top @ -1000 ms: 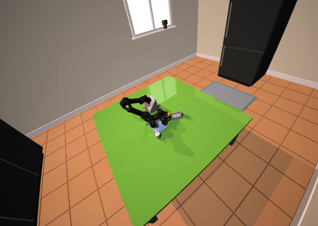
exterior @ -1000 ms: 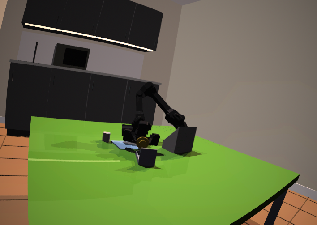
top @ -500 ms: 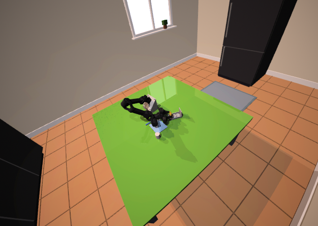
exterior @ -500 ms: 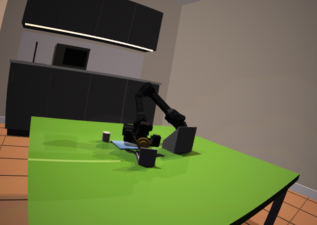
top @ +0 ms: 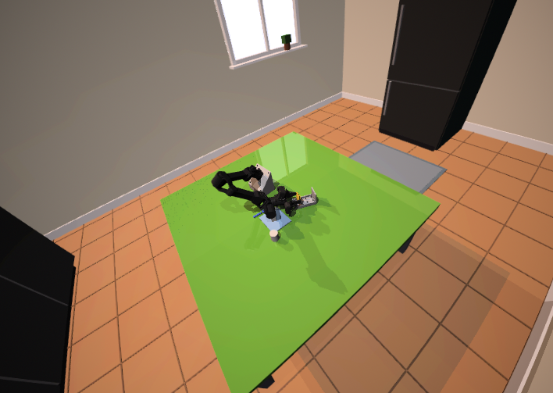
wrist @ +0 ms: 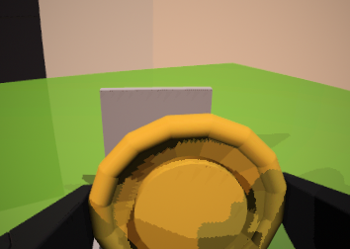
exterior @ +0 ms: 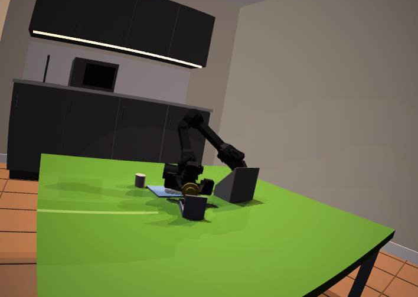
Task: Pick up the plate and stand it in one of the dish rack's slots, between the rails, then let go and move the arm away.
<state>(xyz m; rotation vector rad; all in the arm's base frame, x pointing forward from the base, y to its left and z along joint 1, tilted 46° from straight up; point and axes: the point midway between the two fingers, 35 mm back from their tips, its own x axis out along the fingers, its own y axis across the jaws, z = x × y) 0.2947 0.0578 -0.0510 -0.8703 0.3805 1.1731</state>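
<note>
Now: the orange plate 10 mm to the right of my gripper tip. The rest, counted from my gripper tip: light blue mat (180 mm to the right, 60 mm below); then grey dish rack (40 mm below, 30 mm to the left); then blue utensil (230 mm to the right, 90 mm behind, 60 mm below).
</note>
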